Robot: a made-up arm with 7 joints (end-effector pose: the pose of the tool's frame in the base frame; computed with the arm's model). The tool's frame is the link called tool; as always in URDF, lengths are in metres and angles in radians. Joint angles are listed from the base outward.
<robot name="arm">
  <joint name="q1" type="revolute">
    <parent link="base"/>
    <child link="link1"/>
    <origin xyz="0 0 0.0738" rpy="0 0 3.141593"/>
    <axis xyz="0 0 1"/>
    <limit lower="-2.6" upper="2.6"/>
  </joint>
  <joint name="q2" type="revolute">
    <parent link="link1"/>
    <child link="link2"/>
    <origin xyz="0.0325 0.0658 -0.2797" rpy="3.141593 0 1.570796"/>
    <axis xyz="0 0 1"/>
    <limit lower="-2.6" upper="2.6"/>
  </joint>
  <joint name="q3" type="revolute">
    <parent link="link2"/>
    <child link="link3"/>
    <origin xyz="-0.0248 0.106 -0.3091" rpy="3.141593 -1.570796 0"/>
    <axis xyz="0 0 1"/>
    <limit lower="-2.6" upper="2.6"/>
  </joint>
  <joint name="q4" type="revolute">
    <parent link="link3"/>
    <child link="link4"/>
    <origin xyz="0.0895 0.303 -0.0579" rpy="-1.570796 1.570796 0"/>
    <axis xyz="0 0 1"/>
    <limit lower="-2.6" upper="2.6"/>
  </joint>
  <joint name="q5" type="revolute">
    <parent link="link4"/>
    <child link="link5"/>
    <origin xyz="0.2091 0.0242 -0.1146" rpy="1.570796 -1.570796 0"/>
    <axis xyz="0 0 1"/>
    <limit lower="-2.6" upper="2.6"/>
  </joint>
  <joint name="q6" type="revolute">
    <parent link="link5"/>
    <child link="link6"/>
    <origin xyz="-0.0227 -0.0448 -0.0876" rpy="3.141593 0 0"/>
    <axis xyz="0 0 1"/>
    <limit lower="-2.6" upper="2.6"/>
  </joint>
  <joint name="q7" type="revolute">
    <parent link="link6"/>
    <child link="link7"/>
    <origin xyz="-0.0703 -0.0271 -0.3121" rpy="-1.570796 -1.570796 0"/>
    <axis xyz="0 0 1"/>
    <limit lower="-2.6" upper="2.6"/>
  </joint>
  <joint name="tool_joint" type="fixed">
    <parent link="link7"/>
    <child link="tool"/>
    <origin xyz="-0.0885 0.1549 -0.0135" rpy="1.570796 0 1.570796"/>
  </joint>
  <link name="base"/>
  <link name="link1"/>
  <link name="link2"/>
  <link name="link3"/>
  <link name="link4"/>
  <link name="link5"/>
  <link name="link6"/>
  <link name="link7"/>
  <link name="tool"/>
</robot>
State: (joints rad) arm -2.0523 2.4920 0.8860 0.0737 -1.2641 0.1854 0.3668
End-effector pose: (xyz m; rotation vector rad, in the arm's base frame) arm -0.4385 0.3246 -0.0131 -0.2188 -1.2831 2.7708
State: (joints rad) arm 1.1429 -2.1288 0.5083 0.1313 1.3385 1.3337 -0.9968
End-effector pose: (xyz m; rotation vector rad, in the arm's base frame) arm -0.1697 -0.3846 0.0987 -2.0863 -0.3309 -2.2459
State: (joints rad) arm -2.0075 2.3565 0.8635 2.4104 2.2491 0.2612 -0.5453
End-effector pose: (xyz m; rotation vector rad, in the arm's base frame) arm -0.1288 -0.0855 0.3092 -0.1638 1.7039 0.9774
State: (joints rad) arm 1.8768 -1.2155 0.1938 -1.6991 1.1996 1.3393 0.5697
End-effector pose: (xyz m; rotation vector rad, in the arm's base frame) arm -0.0900 0.2966 -0.0959 -0.5224 -1.9254 1.7171
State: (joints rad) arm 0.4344 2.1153 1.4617 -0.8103 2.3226 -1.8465 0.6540
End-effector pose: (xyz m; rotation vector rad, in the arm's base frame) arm -0.0808 -0.4846 0.3195 -1.0146 1.6266 -0.6207
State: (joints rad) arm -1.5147 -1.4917 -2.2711 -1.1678 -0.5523 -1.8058 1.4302
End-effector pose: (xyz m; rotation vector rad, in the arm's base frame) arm -0.6435 -0.0740 0.4128 -1.7488 2.1777 -0.7765
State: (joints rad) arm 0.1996 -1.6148 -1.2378 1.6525 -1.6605 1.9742 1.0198
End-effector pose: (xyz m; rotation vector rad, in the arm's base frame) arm -0.4776 -0.0480 -0.0083 -0.8273 1.0312 -2.4532
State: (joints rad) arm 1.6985 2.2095 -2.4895 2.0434 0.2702 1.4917 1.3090
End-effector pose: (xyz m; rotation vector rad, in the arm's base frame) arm 0.1332 0.3449 -0.1640 2.3205 0.9534 -0.5844
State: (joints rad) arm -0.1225 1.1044 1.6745 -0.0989 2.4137 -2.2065 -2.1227
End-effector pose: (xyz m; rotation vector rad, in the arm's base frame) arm 0.1424 0.0177 0.3970 -0.7170 -1.6342 1.8848
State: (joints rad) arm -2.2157 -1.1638 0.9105 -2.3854 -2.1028 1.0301 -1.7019
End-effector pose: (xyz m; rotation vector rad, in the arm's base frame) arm -0.0350 -0.1172 0.1066 0.4907 0.2835 -0.3147
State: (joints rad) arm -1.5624 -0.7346 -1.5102 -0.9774 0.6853 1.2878 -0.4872
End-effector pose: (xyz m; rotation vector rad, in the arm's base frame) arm -0.3704 0.4694 -0.2342 0.4138 1.0609 0.4402
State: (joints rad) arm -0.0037 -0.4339 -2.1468 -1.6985 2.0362 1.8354 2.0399
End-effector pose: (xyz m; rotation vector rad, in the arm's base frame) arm -0.2370 -0.4240 0.2333 2.3450 -1.1785 0.2223
